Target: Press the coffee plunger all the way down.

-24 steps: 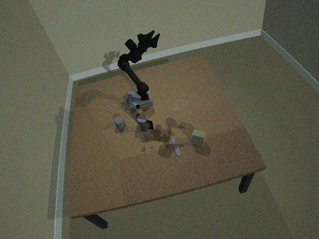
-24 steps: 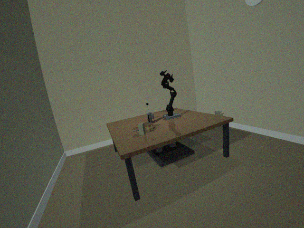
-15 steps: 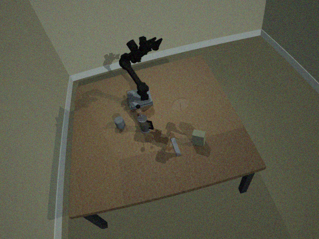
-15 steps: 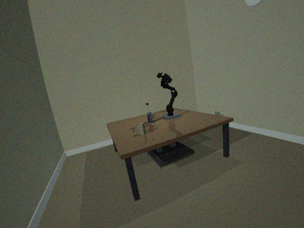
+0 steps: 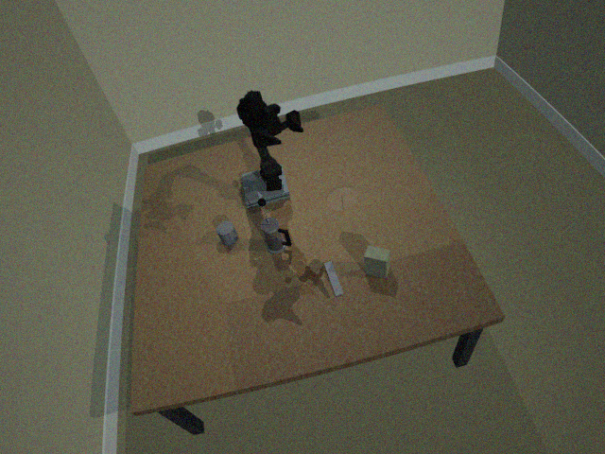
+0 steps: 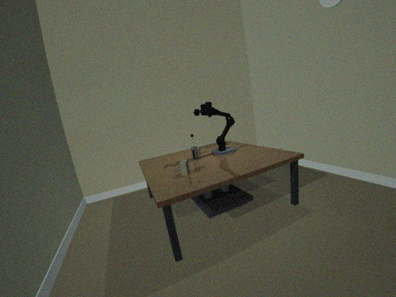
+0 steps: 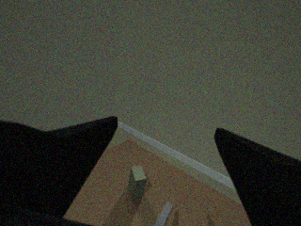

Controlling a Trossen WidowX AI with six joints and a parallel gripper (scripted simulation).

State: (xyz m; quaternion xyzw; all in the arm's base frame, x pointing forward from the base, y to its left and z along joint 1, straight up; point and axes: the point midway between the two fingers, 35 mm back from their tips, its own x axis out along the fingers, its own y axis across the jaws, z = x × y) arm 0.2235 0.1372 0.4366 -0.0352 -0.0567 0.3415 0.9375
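My gripper tip is now 35 cm above the coffee press, 13 cm to the left of it and 7 cm short of it. Round my gripper tip: flat grey bar (48 cm below, 24 cm ahead, 7 cm to the left); grey cup (44 cm below, 35 cm to the right).
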